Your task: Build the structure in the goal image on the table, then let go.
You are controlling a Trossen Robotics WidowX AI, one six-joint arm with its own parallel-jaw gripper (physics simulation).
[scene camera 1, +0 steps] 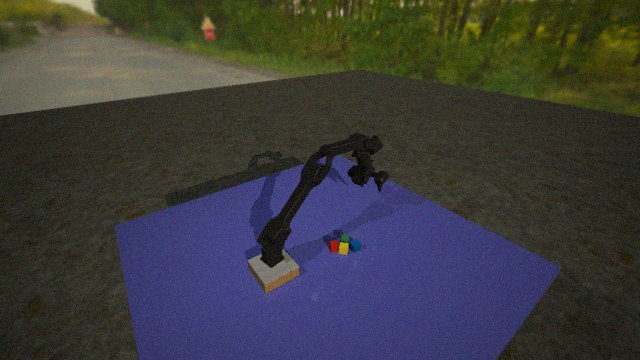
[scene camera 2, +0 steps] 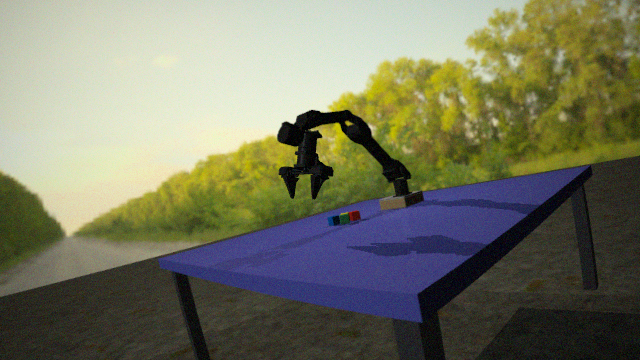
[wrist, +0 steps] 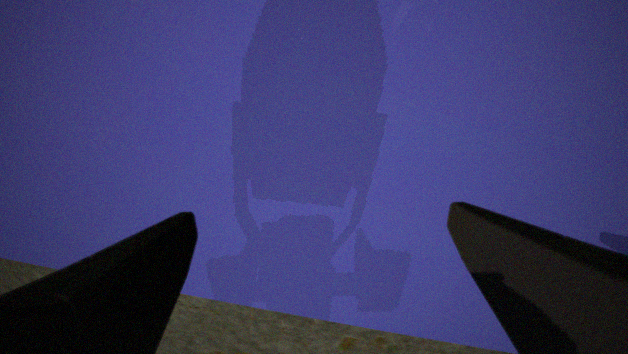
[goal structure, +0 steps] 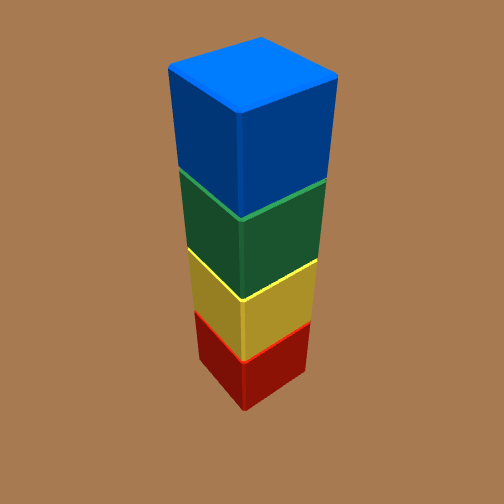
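Four small cubes sit close together on the blue table (scene camera 1: 425,300) (scene camera 2: 300,270) (wrist: 100,100). A red cube (scene camera 1: 334,246) (scene camera 2: 354,215) and a blue cube (scene camera 1: 355,245) (scene camera 2: 333,220) are at opposite ends of the cluster. A yellow cube (scene camera 1: 344,249) and a green cube (scene camera 1: 345,238) (scene camera 2: 344,218) lie between them, the green one behind the yellow one in scene camera 1. The yellow cube does not show in scene camera 2. Small gaps or contacts are too small to tell. My gripper (scene camera 1: 371,186) (scene camera 2: 303,197) (wrist: 324,219) is open and empty, pointing down high above the table, away from the cubes.
The arm's base block (scene camera 1: 281,278) (scene camera 2: 401,201) stands on the table near the cubes, on the red cube's side. The wrist view shows the arm's shadow on the table, a table edge and the ground beyond it.
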